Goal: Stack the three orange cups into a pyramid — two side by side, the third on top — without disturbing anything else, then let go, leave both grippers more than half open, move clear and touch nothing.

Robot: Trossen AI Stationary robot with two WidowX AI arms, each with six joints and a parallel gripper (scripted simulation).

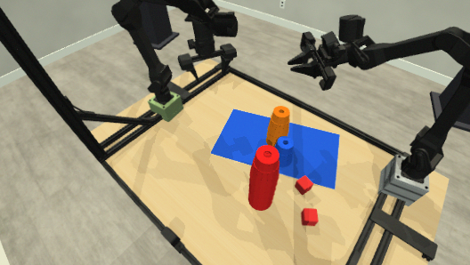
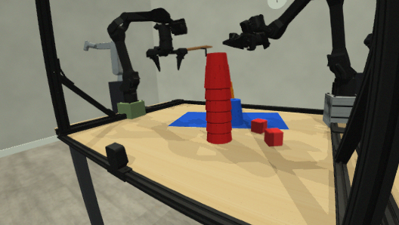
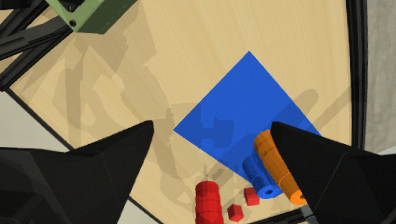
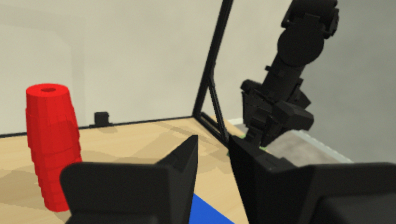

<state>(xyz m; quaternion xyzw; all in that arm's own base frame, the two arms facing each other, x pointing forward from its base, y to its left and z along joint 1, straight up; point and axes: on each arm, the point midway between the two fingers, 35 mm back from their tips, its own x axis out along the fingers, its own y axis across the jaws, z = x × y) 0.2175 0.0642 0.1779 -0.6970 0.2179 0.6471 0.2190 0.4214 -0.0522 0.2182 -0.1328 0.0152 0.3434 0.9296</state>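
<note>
Right now the blue cup is 310 mm to the right of my left hand, 190 mm below it and 70 mm behind it.
</note>
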